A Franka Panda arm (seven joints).
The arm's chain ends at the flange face. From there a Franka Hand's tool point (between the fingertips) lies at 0.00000 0.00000 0.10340 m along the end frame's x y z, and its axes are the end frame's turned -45 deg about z.
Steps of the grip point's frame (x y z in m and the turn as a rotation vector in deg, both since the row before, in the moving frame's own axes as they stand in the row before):
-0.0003 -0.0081 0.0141 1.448 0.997 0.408
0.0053 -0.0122 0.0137 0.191 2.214 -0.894
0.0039 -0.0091 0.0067 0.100 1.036 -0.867
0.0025 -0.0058 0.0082 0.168 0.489 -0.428
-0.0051 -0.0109 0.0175 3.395 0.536 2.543
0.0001 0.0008 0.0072 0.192 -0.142 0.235
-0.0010 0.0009 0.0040 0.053 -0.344 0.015
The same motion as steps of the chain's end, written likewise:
-0.0054 -0.0024 0.0141 1.729 -0.319 0.408
-0.0074 -0.0093 0.0138 1.701 1.430 -0.894
-0.0049 -0.0077 0.0067 0.803 0.662 -0.867
-0.0027 -0.0050 0.0082 0.465 0.227 -0.428
-0.0078 0.0010 0.0177 2.780 -2.022 2.543
0.0011 0.0006 0.0072 0.035 -0.236 0.235
0.0004 0.0010 0.0040 -0.206 -0.281 0.015

